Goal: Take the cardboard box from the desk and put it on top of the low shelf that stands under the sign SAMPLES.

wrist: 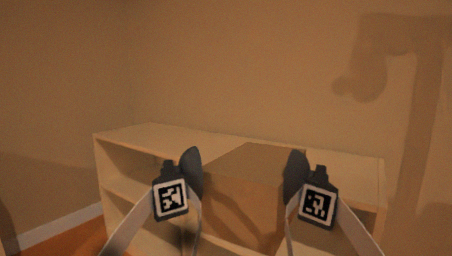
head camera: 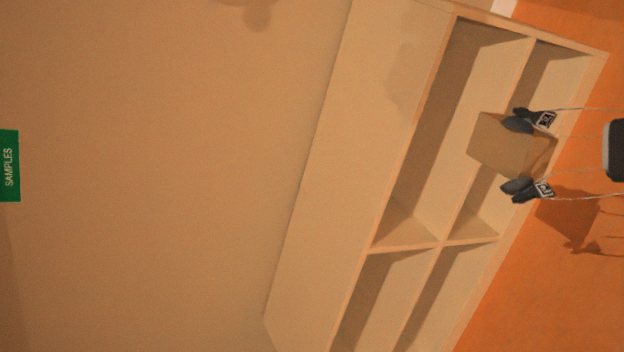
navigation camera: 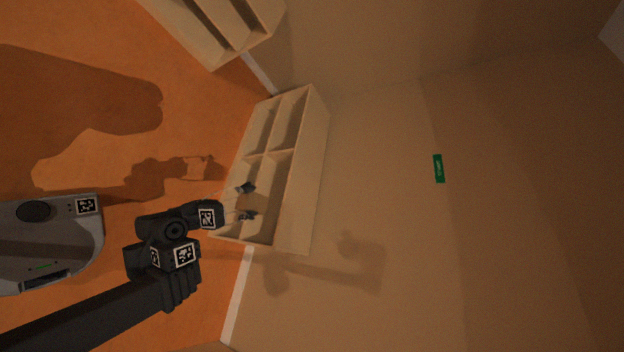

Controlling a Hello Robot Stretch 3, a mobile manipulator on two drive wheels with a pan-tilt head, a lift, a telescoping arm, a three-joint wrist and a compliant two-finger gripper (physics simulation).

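Frame: origin at the robot's base, x left, y back, z up, level; millimetres.
Seen in the pictures: gripper, fingertip midpoint: (wrist: 242, 167) (head camera: 504, 156) (navigation camera: 255, 199); robot's base at its link origin: (navigation camera: 34, 210).
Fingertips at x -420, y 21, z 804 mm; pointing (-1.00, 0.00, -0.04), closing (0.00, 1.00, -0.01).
Offsets run from my fingertips to a thing's top centre. Level surfaces: height alone.
The cardboard box {dy +13, dx -8, dz +6 mm} (head camera: 502, 142) (navigation camera: 244, 202) (wrist: 245, 200) is a plain brown box held between the two fingers. My gripper (head camera: 517, 155) (navigation camera: 247, 202) (wrist: 242, 167) is shut on it, one dark pad on each side. The low shelf {dz -194 mm} (head camera: 325, 210) (navigation camera: 312, 165) (wrist: 175, 135) is pale wood with open compartments, against the wall. The box is in the air near its open front; in the head view it overlaps the compartments, not the top board. Its exact height against the top is hard to tell. The green sign SAMPLES {dy -18, dx -911, dz +622 mm} (head camera: 10, 166) (navigation camera: 439, 168) is on the wall above the shelf.
A second pale shelf (navigation camera: 215, 62) stands at the upper left of the navigation view, near the corner. My mobile base (navigation camera: 55, 245) is on the orange floor {dz -804 mm} (head camera: 540, 300) (navigation camera: 115, 145). Shadows of my arm and gripper fall on the floor and wall.
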